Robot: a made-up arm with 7 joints. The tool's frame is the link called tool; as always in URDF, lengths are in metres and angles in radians. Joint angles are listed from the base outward.
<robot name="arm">
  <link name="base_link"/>
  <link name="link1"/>
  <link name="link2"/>
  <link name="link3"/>
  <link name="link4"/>
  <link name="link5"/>
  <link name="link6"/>
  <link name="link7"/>
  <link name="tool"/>
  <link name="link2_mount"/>
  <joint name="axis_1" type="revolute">
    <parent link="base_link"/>
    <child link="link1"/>
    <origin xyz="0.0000 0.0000 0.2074" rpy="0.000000 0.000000 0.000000"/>
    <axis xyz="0 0 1"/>
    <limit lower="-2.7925" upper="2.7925"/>
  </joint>
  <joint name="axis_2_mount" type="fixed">
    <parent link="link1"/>
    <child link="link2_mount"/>
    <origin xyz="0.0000 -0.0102 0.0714" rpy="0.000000 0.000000 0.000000"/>
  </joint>
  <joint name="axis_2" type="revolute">
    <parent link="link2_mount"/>
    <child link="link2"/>
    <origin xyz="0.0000 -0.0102 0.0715" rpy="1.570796 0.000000 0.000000"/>
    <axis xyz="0 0 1"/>
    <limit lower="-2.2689" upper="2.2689"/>
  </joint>
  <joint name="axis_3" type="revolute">
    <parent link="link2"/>
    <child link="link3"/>
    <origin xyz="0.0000 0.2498 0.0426" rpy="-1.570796 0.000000 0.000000"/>
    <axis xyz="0 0 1"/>
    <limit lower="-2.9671" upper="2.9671"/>
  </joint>
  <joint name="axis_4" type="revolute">
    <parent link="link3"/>
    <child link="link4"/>
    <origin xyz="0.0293 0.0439 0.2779" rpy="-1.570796 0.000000 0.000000"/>
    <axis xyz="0 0 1"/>
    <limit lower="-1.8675" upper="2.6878"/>
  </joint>
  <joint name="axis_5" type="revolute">
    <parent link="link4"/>
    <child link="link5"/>
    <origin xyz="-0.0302 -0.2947 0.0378" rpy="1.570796 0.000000 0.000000"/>
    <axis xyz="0 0 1"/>
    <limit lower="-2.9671" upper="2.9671"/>
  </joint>
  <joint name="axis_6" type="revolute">
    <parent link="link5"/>
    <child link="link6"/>
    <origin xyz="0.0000 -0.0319 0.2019" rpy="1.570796 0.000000 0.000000"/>
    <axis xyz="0 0 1"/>
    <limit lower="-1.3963" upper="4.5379"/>
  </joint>
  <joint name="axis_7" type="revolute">
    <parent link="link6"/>
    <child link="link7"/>
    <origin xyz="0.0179 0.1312 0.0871" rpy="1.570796 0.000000 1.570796"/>
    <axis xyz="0 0 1"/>
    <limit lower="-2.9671" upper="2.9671"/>
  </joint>
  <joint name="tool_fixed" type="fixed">
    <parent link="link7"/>
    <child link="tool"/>
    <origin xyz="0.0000 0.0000 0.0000" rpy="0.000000 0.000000 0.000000"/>
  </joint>
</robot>
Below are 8 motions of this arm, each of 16 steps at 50 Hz.
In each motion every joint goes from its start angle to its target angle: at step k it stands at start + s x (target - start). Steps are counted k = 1, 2, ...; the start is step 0. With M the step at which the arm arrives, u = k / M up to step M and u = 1 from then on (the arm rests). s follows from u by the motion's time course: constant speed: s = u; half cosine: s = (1 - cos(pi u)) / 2; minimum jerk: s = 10 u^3 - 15 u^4 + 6 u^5.
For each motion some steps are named. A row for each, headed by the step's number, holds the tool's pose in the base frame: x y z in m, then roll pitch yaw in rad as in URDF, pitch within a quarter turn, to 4 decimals.
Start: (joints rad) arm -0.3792 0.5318 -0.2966 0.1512 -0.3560 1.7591 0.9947
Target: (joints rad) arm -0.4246 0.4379 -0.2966 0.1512 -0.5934 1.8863 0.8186
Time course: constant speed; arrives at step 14
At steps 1, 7, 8, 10, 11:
1: -0.5563 0.2043 1.2092 0.2549 0.4822 3.1191
7: -0.5108 0.2170 1.2264 0.2115 0.4970 2.9051
8: -0.5030 0.2188 1.2292 0.2050 0.4985 2.8695
10: -0.4873 0.2222 1.2346 0.1928 0.5011 2.7987
11: -0.4793 0.2238 1.2373 0.1871 0.5021 2.7635

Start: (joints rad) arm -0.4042 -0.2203 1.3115 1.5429 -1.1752 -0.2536 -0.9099
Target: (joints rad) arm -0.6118 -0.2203 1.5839 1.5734 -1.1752 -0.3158 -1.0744
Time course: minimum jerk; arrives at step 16
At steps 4, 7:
4: 0.5052 0.3882 0.9629 2.5669 0.8614 1.4483
7: 0.4906 0.3888 0.9671 2.6195 0.8856 1.5178

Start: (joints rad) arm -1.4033 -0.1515 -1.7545 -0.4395 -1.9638 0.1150 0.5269
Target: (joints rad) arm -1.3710 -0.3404 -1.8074 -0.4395 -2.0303 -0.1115 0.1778
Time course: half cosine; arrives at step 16
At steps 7, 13, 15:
7: 0.3452 -0.3618 1.3155 -1.5250 -0.6524 -0.4382
13: 0.3695 -0.4446 1.2659 -1.5759 -0.7714 -0.3843
15: 0.3731 -0.4562 1.2578 -1.5841 -0.7881 -0.3743

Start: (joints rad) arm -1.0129 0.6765 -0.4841 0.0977 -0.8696 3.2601 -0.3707
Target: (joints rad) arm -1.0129 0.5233 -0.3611 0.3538 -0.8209 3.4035 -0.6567
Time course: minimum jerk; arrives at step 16
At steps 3, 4, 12, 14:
3: -0.3434 0.4859 1.0319 -1.7967 0.5970 -0.9907
4: -0.3421 0.4762 1.0405 -1.8021 0.6008 -0.9835
12: -0.3045 0.3210 1.1490 -1.8509 0.6578 -0.8461
14: -0.2984 0.3025 1.1586 -1.8523 0.6642 -0.8271

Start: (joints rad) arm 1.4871 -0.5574 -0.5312 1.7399 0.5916 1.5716 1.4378
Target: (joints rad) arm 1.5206 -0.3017 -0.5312 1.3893 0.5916 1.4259 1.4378
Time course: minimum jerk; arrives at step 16
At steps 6, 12, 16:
6: 0.4672 0.6109 0.6451 -2.1017 0.1680 -0.7660
12: 0.4478 0.5964 0.8511 -1.8389 0.2936 -0.6083
16: 0.4431 0.5872 0.8859 -1.7920 0.3089 -0.5789

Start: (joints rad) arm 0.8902 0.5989 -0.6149 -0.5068 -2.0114 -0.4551 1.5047
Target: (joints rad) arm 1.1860 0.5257 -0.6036 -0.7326 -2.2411 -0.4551 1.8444
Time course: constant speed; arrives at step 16
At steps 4, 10, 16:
4: -0.6526 -0.5033 0.9710 -3.0019 0.6155 2.5385
10: -0.6081 -0.5416 0.9455 3.1140 0.5851 2.3892
16: -0.5597 -0.5759 0.9193 2.9683 0.5178 2.2607

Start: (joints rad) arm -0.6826 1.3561 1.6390 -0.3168 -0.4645 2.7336 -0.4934
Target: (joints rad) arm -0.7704 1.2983 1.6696 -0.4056 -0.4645 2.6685 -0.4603
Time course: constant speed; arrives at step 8
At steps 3, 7, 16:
3: -0.8127 0.3038 0.5584 2.0469 0.8657 -0.5417
7: -0.7972 0.3141 0.5824 2.0242 0.8968 -0.5891
16: -0.7932 0.3164 0.5883 2.0184 0.9046 -0.6010

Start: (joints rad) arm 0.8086 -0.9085 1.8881 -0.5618 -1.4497 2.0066 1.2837
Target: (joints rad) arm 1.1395 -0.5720 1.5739 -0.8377 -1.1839 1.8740 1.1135
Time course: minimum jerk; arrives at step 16
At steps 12, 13, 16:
12: 0.5864 0.0297 1.0236 -0.6211 0.6956 -1.1627
13: 0.5781 0.0206 1.0257 -0.6113 0.7128 -1.1530
16: 0.5711 0.0122 1.0271 -0.6022 0.7284 -1.1440

